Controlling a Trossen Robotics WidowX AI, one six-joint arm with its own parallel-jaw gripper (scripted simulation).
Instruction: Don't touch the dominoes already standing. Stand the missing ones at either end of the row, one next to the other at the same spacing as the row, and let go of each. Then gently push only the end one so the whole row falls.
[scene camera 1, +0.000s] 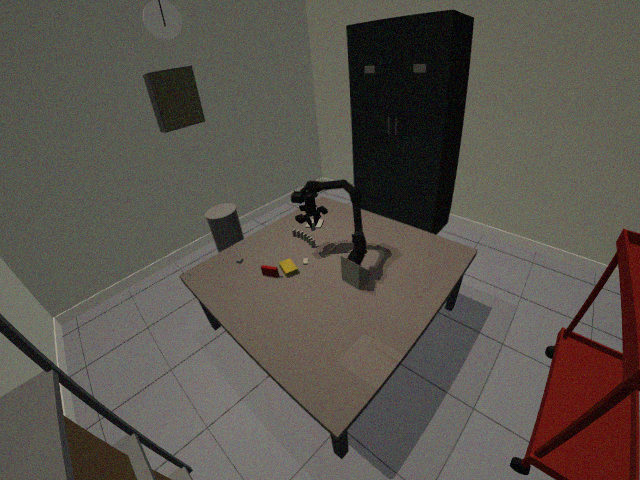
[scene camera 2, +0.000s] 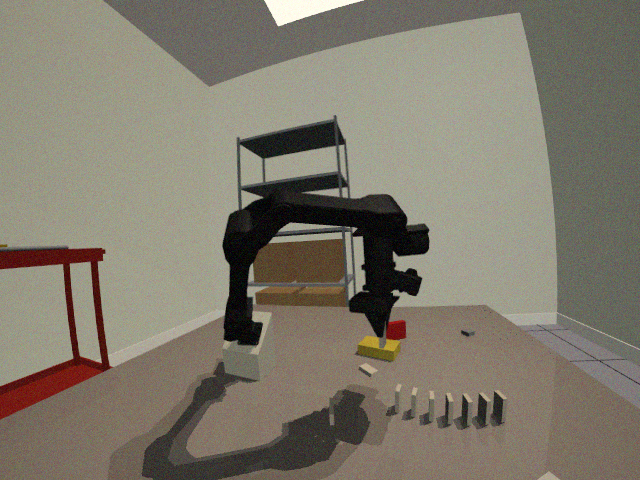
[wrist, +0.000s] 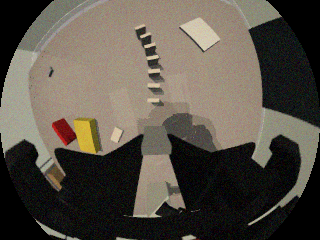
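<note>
A white card (wrist: 197, 30) is visible. A yellow block (scene camera 2: 369, 345) is present and is visible in the wrist view as well (wrist: 85, 127). My gripper (scene camera 2: 381, 334) likewise appears in the wrist view (wrist: 155, 138).
</note>
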